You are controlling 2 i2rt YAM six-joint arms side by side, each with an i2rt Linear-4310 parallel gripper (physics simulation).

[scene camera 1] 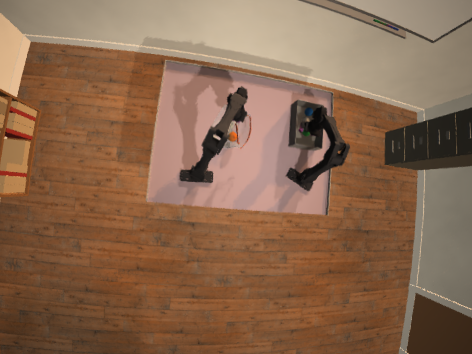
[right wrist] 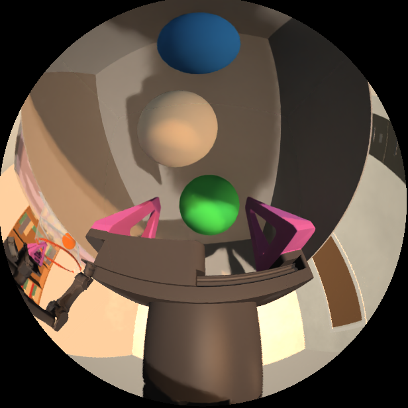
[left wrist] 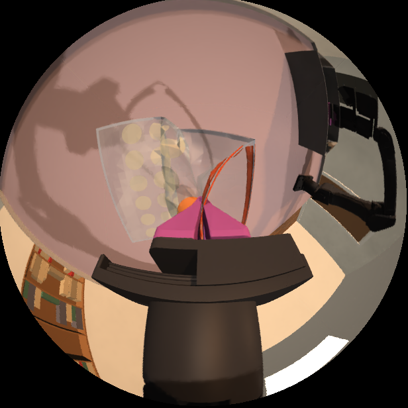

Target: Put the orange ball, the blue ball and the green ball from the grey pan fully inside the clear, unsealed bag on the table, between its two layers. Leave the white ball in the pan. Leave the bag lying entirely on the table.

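The clear bag (left wrist: pixel 142 175) with an orange-red edged mouth lies on the table. My left gripper (left wrist: pixel 201 201) is shut on the bag's upper edge and holds it raised. The orange ball (scene camera 1: pixel 233 136) (left wrist: pixel 188 204) (right wrist: pixel 68 241) sits inside the bag's mouth, partly hidden by the left fingers in the left wrist view. The green ball (right wrist: pixel 209 212), the white ball (right wrist: pixel 177 129) and the blue ball (scene camera 1: pixel 309 112) (right wrist: pixel 199 43) rest in the grey pan (scene camera 1: pixel 293 125) (left wrist: pixel 307 100) (right wrist: pixel 320 125). My right gripper (right wrist: pixel 202 201) is open inside the pan, its fingers on either side of the green ball.
The pink table top (scene camera 1: pixel 270 175) bears both arm bases, the bag and the pan. The pan stands at the table's right in scene camera 1, with high walls around the right gripper. The left arm reaches over the bag's left part. A dark cabinet (scene camera 1: pixel 417 145) stands beyond the right table edge.
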